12 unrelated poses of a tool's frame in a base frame.
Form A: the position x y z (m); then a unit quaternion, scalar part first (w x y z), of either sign.
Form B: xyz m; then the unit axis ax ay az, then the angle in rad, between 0 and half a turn. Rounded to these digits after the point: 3 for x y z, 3 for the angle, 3 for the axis.
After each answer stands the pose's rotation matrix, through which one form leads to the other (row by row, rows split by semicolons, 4 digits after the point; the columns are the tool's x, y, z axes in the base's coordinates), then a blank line. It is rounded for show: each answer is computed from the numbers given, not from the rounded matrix.
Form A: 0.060, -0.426, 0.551, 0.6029, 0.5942, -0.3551, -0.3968
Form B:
0.060, -0.426, 0.551, 0.745, -0.445, -0.497, 1.847
0.4330 0.0565 -0.8996; -0.9004 -0.0209 -0.4346; -0.0434 0.9982 0.0418

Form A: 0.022, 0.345, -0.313, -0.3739, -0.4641, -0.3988, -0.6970
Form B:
0.022, 0.345, -0.313, 0.500, 0.430, 0.751, 2.375
-0.2896 -0.1510 0.9451; 0.8913 -0.4023 0.2089; 0.3487 0.9029 0.2512

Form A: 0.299, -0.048, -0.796, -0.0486, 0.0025, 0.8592, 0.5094
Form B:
0.299, -0.048, -0.796, -0.003, -0.860, -0.510, 3.044
-0.9953 0.0538 -0.0810; -0.0452 0.4811 0.8755; 0.0861 0.8750 -0.4763

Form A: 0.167, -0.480, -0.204, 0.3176, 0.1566, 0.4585, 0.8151
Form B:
0.167, -0.480, -0.204, 0.165, 0.484, 0.860, 2.495
-0.7492 -0.3741 0.5465; 0.6614 -0.3778 0.6480; -0.0359 0.8469 0.5305

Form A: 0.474, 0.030, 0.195, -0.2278, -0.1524, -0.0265, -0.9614
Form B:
0.474, 0.030, 0.195, 0.157, 0.027, 0.987, 2.682
-0.8498 -0.4299 0.3051; 0.4460 -0.8948 -0.0185; 0.2809 0.1204 0.9521

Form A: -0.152, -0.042, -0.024, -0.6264, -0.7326, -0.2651, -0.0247
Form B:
-0.152, -0.042, -0.024, 0.940, 0.340, 0.032, 1.788
0.8582 0.3575 0.3683; 0.4194 -0.0747 -0.9047; -0.2959 0.9309 -0.2140

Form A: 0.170, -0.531, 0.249, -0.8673, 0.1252, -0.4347, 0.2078
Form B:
0.170, -0.531, 0.249, -0.251, 0.873, -0.417, 1.042
0.5357 0.2516 0.8060; -0.4693 0.8823 0.0365; -0.7020 -0.3978 0.5907

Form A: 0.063, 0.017, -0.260, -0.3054, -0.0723, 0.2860, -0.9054
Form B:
0.063, 0.017, -0.260, 0.076, -0.300, 0.951, 2.521
-0.8030 -0.5943 -0.0438; 0.5116 -0.6499 -0.5620; 0.3056 -0.4737 0.8260

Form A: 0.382, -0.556, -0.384, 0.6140, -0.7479, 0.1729, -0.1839
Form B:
0.382, -0.556, -0.384, -0.947, 0.219, -0.233, 1.819
0.8726 -0.0328 0.4874; -0.4844 -0.1863 0.8548; 0.0628 -0.9820 -0.1784

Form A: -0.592, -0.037, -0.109, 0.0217, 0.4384, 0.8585, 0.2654
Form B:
-0.592, -0.037, -0.109, 0.438, 0.859, 0.265, 3.098
-0.6147 0.7411 0.2699; 0.7642 0.4748 0.4366; 0.1954 0.4747 -0.8582

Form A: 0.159, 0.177, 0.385, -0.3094, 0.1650, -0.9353, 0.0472
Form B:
0.159, 0.177, 0.385, -0.174, 0.984, -0.050, 2.512
-0.7541 -0.2795 0.5944; -0.3379 0.9411 0.0138; -0.5632 -0.1904 -0.8041

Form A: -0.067, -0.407, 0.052, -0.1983, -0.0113, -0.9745, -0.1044
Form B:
-0.067, -0.407, 0.052, 0.012, 0.994, 0.107, 2.742
-0.9211 -0.0194 0.3888; 0.0634 0.9779 0.1990; -0.3841 0.2080 -0.8996

